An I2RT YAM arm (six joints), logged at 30 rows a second.
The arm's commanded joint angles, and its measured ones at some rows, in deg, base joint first. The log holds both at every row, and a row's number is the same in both.
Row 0, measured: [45.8 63.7 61.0 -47.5 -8.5 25.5]
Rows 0 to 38, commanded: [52.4 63.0 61.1 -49.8 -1.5 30.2]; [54.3 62.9 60.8 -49.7 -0.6 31.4]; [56.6 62.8 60.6 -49.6 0.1 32.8]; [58.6 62.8 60.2 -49.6 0.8 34.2]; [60.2 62.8 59.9 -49.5 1.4 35.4]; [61.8 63.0 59.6 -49.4 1.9 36.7]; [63.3 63.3 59.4 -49.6 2.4 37.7]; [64.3 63.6 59.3 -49.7 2.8 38.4]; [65.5 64.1 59.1 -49.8 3.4 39.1]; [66.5 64.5 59.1 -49.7 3.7 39.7]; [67.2 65.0 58.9 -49.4 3.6 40.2]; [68.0 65.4 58.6 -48.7 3.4 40.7]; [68.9 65.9 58.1 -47.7 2.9 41.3]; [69.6 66.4 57.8 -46.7 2.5 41.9]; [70.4 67.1 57.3 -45.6 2.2 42.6]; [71.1 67.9 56.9 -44.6 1.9 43.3]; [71.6 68.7 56.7 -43.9 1.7 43.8]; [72.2 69.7 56.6 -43.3 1.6 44.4]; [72.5 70.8 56.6 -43.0 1.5 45.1]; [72.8 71.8 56.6 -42.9 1.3 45.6]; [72.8 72.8 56.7 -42.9 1.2 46.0]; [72.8 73.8 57.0 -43.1 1.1 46.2]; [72.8 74.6 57.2 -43.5 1.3 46.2]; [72.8 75.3 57.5 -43.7 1.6 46.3]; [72.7 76.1 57.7 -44.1 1.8 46.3]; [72.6 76.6 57.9 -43.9 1.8 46.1]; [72.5 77.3 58.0 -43.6 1.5 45.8]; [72.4 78.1 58.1 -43.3 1.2 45.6]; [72.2 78.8 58.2 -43.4 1.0 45.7]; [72.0 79.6 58.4 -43.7 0.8 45.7]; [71.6 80.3 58.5 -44.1 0.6 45.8]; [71.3 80.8 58.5 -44.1 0.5 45.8]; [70.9 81.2 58.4 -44.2 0.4 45.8]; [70.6 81.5 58.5 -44.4 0.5 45.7]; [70.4 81.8 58.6 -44.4 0.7 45.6]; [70.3 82.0 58.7 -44.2 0.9 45.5]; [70.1 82.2 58.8 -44.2 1.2 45.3]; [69.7 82.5 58.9 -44.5 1.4 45.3]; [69.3 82.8 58.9 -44.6 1.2 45.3]
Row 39, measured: [69.8 82.1 58.8 -44.0 0.4 45.4]
